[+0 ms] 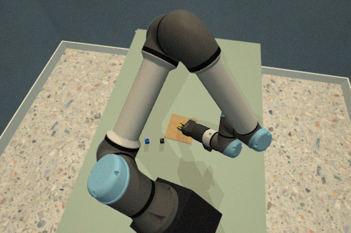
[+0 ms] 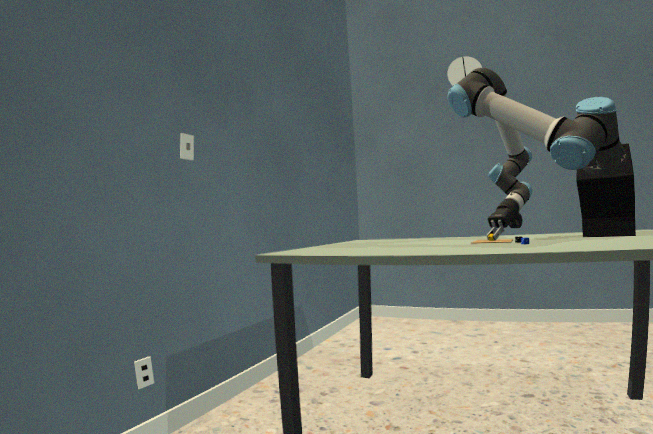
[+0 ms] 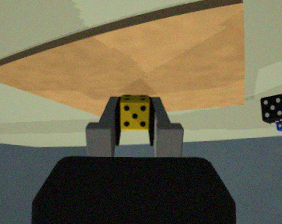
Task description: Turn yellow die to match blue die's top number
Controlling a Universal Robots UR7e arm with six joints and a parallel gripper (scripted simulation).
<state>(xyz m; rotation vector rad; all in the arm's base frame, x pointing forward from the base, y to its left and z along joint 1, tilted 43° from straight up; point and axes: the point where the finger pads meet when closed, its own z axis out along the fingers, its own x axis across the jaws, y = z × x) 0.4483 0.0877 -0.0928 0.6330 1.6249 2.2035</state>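
Right now my hand is 1 cm to the right of the yellow die and 1 cm above it. The rest, counted from my hand: blue die 11 cm behind, 15 cm to the left, 1 cm below; tan mat 2 cm below; black die 9 cm behind, 8 cm to the left, 1 cm below.
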